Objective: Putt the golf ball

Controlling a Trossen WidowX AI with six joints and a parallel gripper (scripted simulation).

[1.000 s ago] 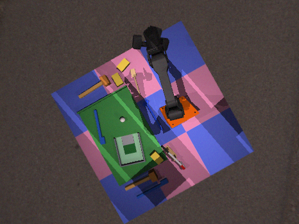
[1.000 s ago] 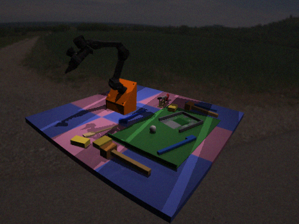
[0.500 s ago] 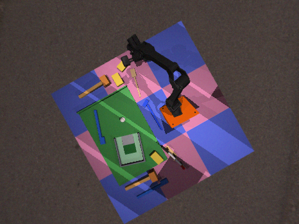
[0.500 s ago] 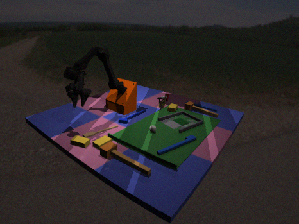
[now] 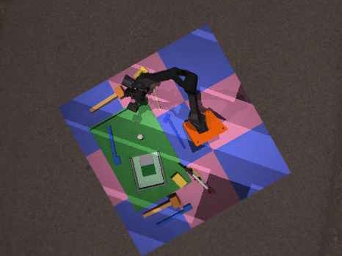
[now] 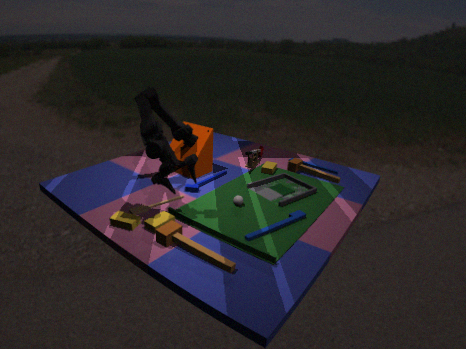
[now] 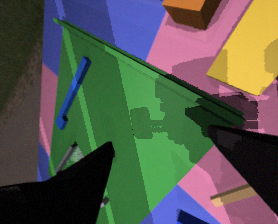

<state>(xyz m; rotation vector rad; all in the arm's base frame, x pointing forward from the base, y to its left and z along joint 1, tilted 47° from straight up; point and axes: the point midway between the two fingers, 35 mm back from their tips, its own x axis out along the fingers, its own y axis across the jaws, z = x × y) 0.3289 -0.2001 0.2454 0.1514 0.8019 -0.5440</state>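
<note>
My gripper tip is 8 cm short of the white golf ball, 21 cm to the right of it and 9 cm above it. From my gripper tip the other things lie so: wooden spatula 15 cm behind, 6 cm to the right, 11 cm below; red putter 21 cm behind, 65 cm to the left, 6 cm below; green mat 13 cm ahead, 34 cm to the left, 12 cm below.
</note>
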